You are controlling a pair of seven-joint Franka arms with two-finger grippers.
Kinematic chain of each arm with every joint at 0, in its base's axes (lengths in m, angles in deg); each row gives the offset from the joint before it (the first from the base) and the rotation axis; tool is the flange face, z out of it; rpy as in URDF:
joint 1: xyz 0 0 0.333 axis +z
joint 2: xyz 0 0 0 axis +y
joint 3: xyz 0 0 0.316 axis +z
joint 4: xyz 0.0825 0 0 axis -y
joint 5: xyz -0.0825 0 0.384 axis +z
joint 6: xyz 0 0 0 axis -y
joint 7: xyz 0.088 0 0 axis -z
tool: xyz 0 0 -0.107 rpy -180 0 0
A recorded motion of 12 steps. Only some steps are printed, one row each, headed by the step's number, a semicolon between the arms.
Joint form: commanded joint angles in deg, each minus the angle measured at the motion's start. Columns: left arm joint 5, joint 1, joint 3, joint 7, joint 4, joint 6, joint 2; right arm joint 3, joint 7, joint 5, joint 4, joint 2, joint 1, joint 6.
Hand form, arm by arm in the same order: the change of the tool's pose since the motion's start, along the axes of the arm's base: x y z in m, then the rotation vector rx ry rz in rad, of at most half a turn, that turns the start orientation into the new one. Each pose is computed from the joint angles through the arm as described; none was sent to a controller.
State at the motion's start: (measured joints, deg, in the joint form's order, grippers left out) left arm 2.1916 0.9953 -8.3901 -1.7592 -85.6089 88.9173 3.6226; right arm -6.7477 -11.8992 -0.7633 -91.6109 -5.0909 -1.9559 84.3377
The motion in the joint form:
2: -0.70 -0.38 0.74 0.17 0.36 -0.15 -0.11; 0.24 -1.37 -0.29 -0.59 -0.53 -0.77 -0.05
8: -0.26 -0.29 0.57 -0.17 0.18 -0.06 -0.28; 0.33 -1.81 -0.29 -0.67 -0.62 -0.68 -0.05
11: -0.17 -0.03 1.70 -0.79 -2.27 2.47 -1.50; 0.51 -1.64 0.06 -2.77 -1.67 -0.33 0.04
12: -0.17 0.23 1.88 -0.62 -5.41 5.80 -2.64; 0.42 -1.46 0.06 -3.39 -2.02 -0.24 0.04
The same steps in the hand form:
2: -0.0005 0.0020 0.0037 -0.0117 -0.0039 0.0032; -0.0039 -0.0050 -0.0001 -0.0031 0.0026 0.0144
8: -0.0012 0.0021 0.0041 -0.0041 -0.0065 0.0078; -0.0042 -0.0033 0.0001 -0.0028 0.0024 0.0253
11: -0.0022 0.0150 -0.0002 -0.0016 -0.0297 0.0413; -0.0092 0.0026 -0.0074 0.0075 0.0177 0.0323
12: -0.0031 0.0185 -0.0097 -0.0018 -0.0527 0.0440; -0.0112 0.0027 -0.0094 0.0090 0.0223 0.0293

